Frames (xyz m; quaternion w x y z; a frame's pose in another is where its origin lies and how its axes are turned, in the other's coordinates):
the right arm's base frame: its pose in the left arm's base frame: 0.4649 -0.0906 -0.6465 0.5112 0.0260 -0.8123 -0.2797
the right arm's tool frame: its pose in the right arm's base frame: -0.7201 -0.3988 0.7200 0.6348 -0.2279 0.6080 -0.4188
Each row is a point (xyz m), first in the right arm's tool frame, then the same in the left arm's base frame.
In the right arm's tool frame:
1: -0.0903 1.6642 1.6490
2: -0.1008 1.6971 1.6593
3: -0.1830 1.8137 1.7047
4: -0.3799 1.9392 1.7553
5: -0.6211 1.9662 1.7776
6: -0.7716 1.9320 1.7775
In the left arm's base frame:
1: 0.1516 -0.4601 0.6148
2: 0.1640 -0.4540 0.6480
3: 0.1871 -0.3957 0.7840
4: 0.1744 -0.2361 0.9614
5: 0.0973 -0.0278 1.0616
6: 0.0232 0.1066 1.0783

